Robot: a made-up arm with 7 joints.
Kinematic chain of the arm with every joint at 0, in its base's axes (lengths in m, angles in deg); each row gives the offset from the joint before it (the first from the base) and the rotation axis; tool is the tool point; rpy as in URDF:
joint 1: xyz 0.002 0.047 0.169 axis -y
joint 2: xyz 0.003 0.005 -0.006 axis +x
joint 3: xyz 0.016 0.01 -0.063 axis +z
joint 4: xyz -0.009 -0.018 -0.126 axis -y
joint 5: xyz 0.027 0 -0.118 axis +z
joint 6: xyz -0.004 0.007 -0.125 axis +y
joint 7: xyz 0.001 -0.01 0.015 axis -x
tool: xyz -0.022 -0.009 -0.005 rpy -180 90 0
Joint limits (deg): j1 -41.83..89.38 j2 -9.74..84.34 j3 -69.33..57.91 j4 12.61..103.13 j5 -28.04..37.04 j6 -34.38..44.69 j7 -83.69..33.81
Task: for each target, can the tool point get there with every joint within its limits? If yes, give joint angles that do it. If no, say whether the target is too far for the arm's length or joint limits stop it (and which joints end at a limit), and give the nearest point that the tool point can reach.
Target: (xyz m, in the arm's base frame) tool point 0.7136 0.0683 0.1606
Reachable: no: too far | nearest point 0.4482 0.0622 0.1637 | short by 0.265 m
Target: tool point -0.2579 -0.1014 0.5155
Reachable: no: joint limits stop it (at a limit: joint 1, joint 2, joint 4, joint 5, joint 6) | nearest point -0.1279 0.1867 0.3774 | short by 0.345 m
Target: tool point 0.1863 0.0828 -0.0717
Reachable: yes | joints -15.01 17.18 0.47 89.99 18.69 14.06 -13.61
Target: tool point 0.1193 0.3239 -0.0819
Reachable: yes | joints -15.55 60.65 -7.45 48.41 9.12 9.44 -1.49
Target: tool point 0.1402 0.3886 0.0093
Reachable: yes | joints 20.59 74.78 -44.48 28.94 28.47 21.89 22.41
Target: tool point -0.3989 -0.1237 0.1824
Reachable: no: joint limits stop it (at a limit: joint 1, joint 2, joint 3, joint 4, joint 5, joint 7) | nearest point -0.2660 -0.0732 -0.1263 | short by 0.340 m
